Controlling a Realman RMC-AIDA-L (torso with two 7-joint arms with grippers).
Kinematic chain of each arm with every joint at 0, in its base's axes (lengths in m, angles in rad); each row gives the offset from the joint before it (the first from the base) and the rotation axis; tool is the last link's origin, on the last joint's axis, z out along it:
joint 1: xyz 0 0 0.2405 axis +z
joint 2: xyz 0 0 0 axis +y
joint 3: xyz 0 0 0.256 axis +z
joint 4: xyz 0 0 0 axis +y
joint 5: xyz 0 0 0.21 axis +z
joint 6: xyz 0 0 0 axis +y
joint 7: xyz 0 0 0.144 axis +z
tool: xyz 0 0 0
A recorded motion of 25 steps. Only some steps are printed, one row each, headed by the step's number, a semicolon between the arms.
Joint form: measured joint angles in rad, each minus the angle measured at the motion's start. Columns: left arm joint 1, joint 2, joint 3, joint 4, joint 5, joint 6, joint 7; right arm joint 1, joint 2, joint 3, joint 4, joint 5, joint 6, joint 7.
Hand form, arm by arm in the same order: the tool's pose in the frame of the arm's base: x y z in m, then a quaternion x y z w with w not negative. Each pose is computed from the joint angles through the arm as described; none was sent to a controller.
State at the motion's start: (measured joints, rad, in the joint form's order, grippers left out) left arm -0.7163 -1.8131 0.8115 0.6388 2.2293 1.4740 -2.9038; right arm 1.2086 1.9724 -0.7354 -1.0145 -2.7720 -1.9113 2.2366
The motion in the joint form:
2: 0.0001 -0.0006 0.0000 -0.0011 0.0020 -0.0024 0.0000; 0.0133 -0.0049 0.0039 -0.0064 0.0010 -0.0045 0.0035
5: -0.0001 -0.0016 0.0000 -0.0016 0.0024 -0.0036 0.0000; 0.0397 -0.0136 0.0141 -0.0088 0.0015 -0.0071 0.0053
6: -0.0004 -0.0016 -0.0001 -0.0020 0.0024 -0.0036 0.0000; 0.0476 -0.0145 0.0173 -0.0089 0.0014 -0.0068 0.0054
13: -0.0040 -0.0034 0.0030 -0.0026 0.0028 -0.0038 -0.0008; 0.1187 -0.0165 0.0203 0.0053 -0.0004 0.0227 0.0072
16: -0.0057 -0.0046 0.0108 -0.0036 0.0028 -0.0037 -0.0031; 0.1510 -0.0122 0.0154 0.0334 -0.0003 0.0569 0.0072
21: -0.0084 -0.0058 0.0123 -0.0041 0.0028 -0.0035 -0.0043; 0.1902 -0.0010 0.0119 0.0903 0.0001 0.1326 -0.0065
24: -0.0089 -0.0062 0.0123 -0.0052 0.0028 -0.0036 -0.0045; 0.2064 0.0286 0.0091 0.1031 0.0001 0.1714 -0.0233
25: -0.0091 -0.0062 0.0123 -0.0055 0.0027 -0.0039 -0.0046; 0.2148 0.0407 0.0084 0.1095 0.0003 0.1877 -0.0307
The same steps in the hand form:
2: -0.2696 0.3983 0.0854 -0.64209 -0.74953 -0.11635 0.11129; 0.0647 0.4245 0.0862 -0.95688 0.23662 -0.13575 0.09981
5: -0.2695 0.3984 0.0848 -0.64194 -0.74966 -0.11639 0.11126; 0.0540 0.4273 0.0910 -0.95923 0.22732 -0.13035 0.10588
6: -0.2695 0.3984 0.0848 -0.64194 -0.74968 -0.11640 0.11112; 0.0507 0.4280 0.0917 -0.96003 0.22438 -0.12853 0.10709
13: -0.2680 0.3990 0.0835 -0.64333 -0.74888 -0.11498 0.10995; 0.0211 0.4347 0.0910 -0.96646 0.19309 -0.11930 0.12014
16: -0.2673 0.3988 0.0818 -0.64415 -0.74889 -0.11141 0.10873; 0.0089 0.4385 0.0846 -0.96903 0.18001 -0.11561 0.12329
21: -0.2662 0.3992 0.0810 -0.64484 -0.74854 -0.11080 0.10767; -0.0048 0.4455 0.0711 -0.97274 0.16064 -0.10655 0.12891
24: -0.2661 0.3992 0.0806 -0.64466 -0.74878 -0.11072 0.10715; -0.0131 0.4449 0.0564 -0.97654 0.14267 -0.10066 0.12601
25: -0.2660 0.3993 0.0806 -0.64460 -0.74882 -0.11081 0.10716; -0.0172 0.4445 0.0502 -0.97815 0.13458 -0.09801 0.12456

